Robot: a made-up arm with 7 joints. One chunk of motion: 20 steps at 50 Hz.
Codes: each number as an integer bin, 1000 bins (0 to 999) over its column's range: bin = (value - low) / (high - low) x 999, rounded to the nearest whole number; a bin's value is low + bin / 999 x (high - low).
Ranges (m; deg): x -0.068..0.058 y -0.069..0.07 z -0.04..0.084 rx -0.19..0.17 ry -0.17..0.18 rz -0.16..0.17
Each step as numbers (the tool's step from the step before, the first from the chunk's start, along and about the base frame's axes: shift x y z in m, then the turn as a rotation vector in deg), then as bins.
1 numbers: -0.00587 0.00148 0.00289 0.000 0.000 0.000
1 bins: 493 507 346 527 485 484
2 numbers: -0.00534 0.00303 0.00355 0.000 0.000 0.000
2 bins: 497 518 351 527 485 484
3 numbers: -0.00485 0.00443 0.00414 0.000 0.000 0.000
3 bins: 501 528 356 527 485 484
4 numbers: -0.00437 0.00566 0.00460 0.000 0.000 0.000
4 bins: 504 537 359 527 485 484
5 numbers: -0.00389 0.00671 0.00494 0.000 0.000 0.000
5 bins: 508 544 362 527 485 484
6 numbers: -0.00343 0.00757 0.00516 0.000 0.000 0.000
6 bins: 512 550 364 527 485 484
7 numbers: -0.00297 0.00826 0.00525 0.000 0.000 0.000
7 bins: 516 555 365 527 485 484
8 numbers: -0.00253 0.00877 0.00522 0.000 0.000 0.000
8 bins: 519 559 364 527 485 484
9 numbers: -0.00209 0.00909 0.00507 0.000 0.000 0.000
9 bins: 523 561 363 527 485 484
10 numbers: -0.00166 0.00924 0.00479 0.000 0.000 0.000
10 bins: 526 562 361 527 485 484
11 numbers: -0.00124 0.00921 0.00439 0.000 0.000 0.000
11 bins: 529 562 358 527 485 484
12 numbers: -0.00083 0.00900 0.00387 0.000 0.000 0.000
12 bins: 533 561 353 527 485 484
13 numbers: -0.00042 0.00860 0.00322 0.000 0.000 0.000
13 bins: 536 558 348 527 485 484
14 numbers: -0.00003 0.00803 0.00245 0.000 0.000 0.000
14 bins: 539 554 342 527 485 484
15 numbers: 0.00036 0.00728 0.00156 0.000 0.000 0.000
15 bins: 542 548 335 527 485 484
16 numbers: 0.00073 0.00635 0.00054 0.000 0.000 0.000
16 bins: 545 542 327 527 485 484
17 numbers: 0.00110 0.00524 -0.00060 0.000 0.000 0.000
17 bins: 548 534 317 527 485 484
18 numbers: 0.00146 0.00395 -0.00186 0.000 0.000 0.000
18 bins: 551 524 307 527 485 484
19 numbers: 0.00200 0.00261 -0.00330 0.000 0.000 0.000
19 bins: 555 515 296 527 485 484
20 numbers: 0.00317 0.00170 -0.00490 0.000 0.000 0.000
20 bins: 564 508 283 527 485 484
